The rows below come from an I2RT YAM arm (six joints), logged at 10 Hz.
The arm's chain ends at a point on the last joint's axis. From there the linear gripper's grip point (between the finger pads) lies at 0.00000 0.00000 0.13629 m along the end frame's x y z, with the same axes.
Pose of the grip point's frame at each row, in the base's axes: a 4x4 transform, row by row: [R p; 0 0 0 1], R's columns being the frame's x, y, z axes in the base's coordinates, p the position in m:
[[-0.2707, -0.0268, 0.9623, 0.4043], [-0.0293, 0.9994, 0.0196, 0.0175], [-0.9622, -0.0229, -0.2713, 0.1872], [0, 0, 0, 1]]
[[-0.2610, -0.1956, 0.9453, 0.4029], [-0.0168, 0.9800, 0.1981, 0.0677], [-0.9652, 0.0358, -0.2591, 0.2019], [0, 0, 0, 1]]
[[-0.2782, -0.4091, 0.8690, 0.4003], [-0.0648, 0.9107, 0.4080, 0.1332], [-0.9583, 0.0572, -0.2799, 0.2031], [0, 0, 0, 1]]
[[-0.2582, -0.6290, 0.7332, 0.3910], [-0.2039, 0.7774, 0.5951, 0.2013], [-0.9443, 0.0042, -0.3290, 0.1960], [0, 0, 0, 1]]
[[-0.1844, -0.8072, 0.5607, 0.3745], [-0.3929, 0.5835, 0.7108, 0.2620], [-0.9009, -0.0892, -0.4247, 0.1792], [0, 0, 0, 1]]
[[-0.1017, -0.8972, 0.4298, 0.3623], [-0.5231, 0.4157, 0.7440, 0.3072], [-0.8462, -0.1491, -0.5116, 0.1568], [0, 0, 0, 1]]
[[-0.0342, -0.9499, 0.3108, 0.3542], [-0.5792, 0.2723, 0.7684, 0.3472], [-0.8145, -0.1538, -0.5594, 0.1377], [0, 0, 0, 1]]
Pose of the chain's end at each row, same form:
[[-0.2707, -0.0268, 0.9623, 0.2731], [-0.0293, 0.9994, 0.0196, 0.0148], [-0.9622, -0.0229, -0.2713, 0.2242], [0, 0, 0, 1]]
[[-0.2610, -0.1956, 0.9453, 0.2741], [-0.0168, 0.9800, 0.1981, 0.0407], [-0.9652, 0.0358, -0.2591, 0.2372], [0, 0, 0, 1]]
[[-0.2782, -0.4091, 0.8690, 0.2819], [-0.0648, 0.9107, 0.4080, 0.0776], [-0.9583, 0.0572, -0.2799, 0.2412], [0, 0, 0, 1]]
[[-0.2582, -0.6290, 0.7332, 0.2911], [-0.2039, 0.7774, 0.5951, 0.1202], [-0.9443, 0.0042, -0.3290, 0.2408], [0, 0, 0, 1]]
[[-0.1844, -0.8072, 0.5607, 0.2981], [-0.3929, 0.5835, 0.7108, 0.1651], [-0.9009, -0.0892, -0.4247, 0.2371], [0, 0, 0, 1]]
[[-0.1017, -0.8972, 0.4298, 0.3037], [-0.5231, 0.4157, 0.7440, 0.2058], [-0.8462, -0.1491, -0.5116, 0.2265], [0, 0, 0, 1]]
[[-0.0342, -0.9499, 0.3108, 0.3118], [-0.5792, 0.2723, 0.7684, 0.2425], [-0.8145, -0.1538, -0.5594, 0.2139], [0, 0, 0, 1]]

